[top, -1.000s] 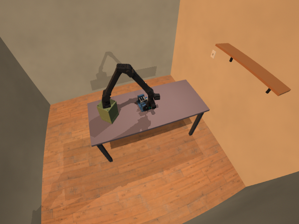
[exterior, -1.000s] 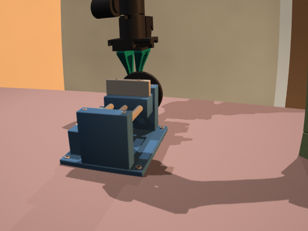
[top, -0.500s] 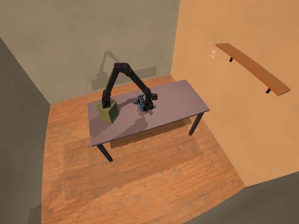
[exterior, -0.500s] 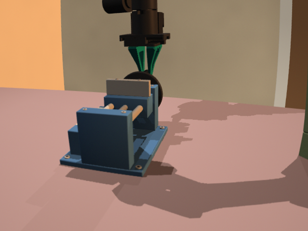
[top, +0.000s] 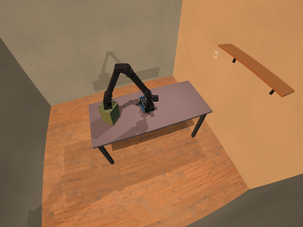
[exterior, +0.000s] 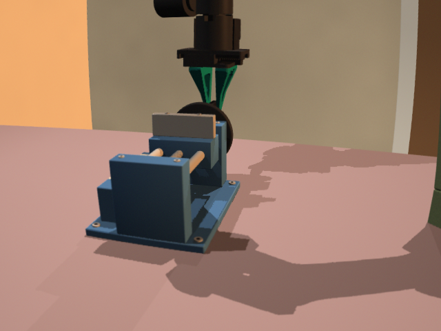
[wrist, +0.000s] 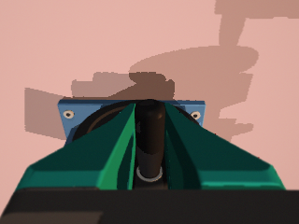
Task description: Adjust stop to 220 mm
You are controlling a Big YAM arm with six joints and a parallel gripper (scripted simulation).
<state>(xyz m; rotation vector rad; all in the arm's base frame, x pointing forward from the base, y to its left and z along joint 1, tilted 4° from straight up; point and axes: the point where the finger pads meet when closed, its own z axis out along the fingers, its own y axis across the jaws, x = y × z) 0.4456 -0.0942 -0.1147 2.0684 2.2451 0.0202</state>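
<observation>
The grey stop plate lies 130 mm to the left of my hand, 20 mm below it and 10 mm ahead of it. The rest, counted from my hand: black crank handle (10 mm to the left).
</observation>
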